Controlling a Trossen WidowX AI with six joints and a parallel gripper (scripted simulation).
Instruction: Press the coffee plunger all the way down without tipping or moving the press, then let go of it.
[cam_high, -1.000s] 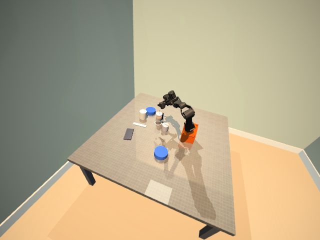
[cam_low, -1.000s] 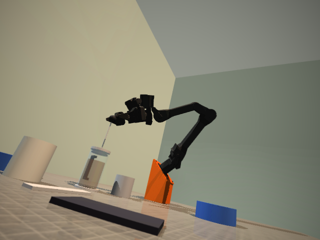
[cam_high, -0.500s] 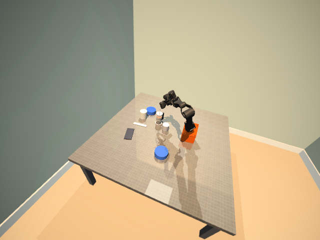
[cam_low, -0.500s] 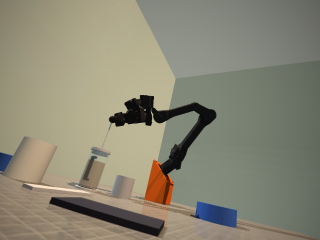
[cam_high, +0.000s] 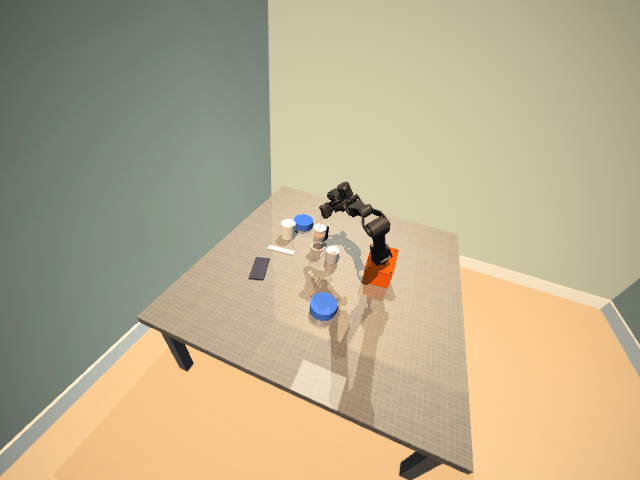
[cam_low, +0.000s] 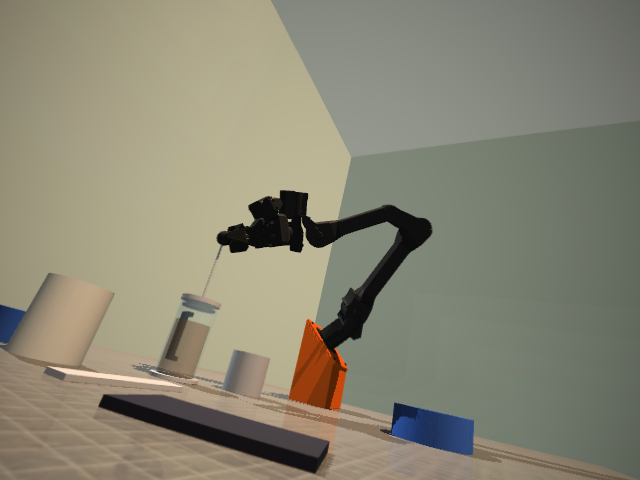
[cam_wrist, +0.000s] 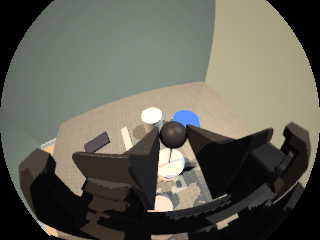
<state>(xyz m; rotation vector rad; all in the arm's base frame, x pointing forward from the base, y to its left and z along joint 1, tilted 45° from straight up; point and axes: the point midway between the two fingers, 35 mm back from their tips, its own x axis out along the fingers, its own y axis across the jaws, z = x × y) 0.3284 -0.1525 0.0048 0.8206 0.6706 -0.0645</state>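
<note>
My gripper tip is now 10 mm past the coffee press, 10 mm to the left of it and 140 mm above it. The rest, counted from my gripper tip: white mug 190 mm ahead, 20 mm to the right, 220 mm below; then small grey cup 110 mm behind, 70 mm to the left, 230 mm below.
</note>
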